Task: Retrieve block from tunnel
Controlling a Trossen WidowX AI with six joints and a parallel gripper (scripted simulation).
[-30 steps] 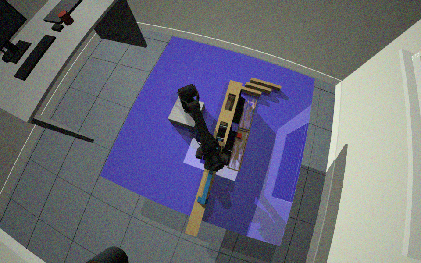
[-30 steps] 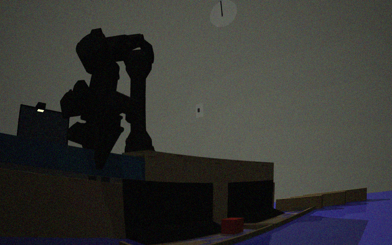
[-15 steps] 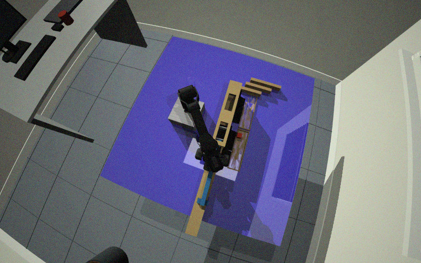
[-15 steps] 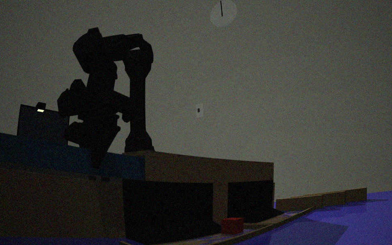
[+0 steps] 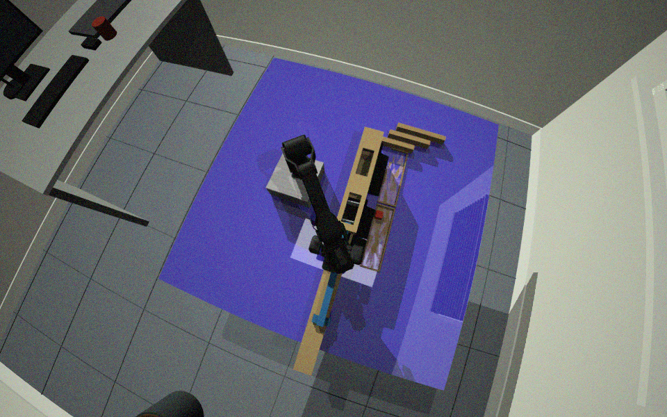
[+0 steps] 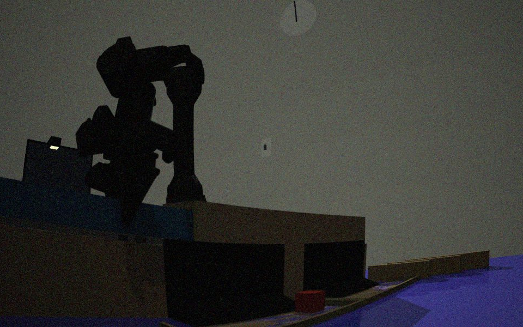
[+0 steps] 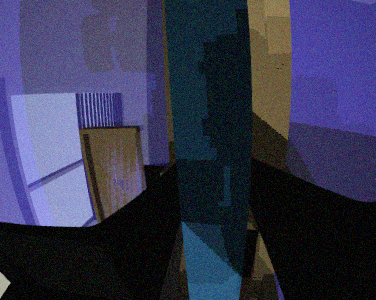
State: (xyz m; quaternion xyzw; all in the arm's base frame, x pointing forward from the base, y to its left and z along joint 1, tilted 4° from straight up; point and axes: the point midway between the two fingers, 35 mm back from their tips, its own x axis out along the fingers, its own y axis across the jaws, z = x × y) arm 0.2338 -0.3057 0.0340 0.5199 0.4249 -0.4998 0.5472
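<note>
Now: the tan covered tunnel 8 cm to the left of my gripper tip, 4 cm below it and 3 cm ahead of it.
</note>
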